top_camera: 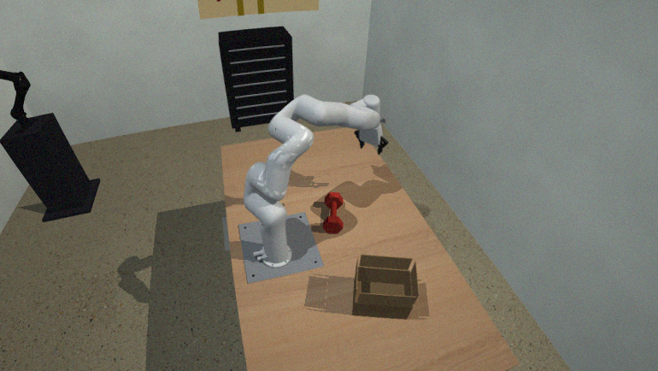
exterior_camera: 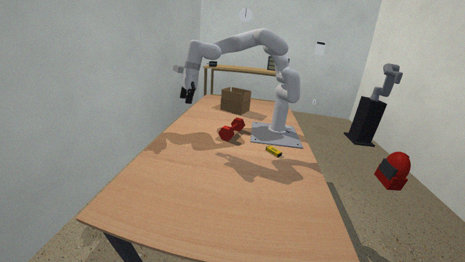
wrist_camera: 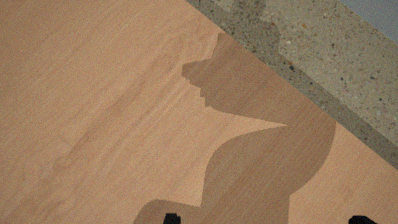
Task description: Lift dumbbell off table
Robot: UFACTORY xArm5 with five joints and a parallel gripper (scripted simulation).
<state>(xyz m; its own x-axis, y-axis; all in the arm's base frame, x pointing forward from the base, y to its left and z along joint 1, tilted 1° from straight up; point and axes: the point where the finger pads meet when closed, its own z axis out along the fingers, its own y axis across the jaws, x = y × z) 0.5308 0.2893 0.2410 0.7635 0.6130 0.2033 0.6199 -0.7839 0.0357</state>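
The red dumbbell is 230 mm behind my hand, 210 mm below it and 150 mm to the right of it.
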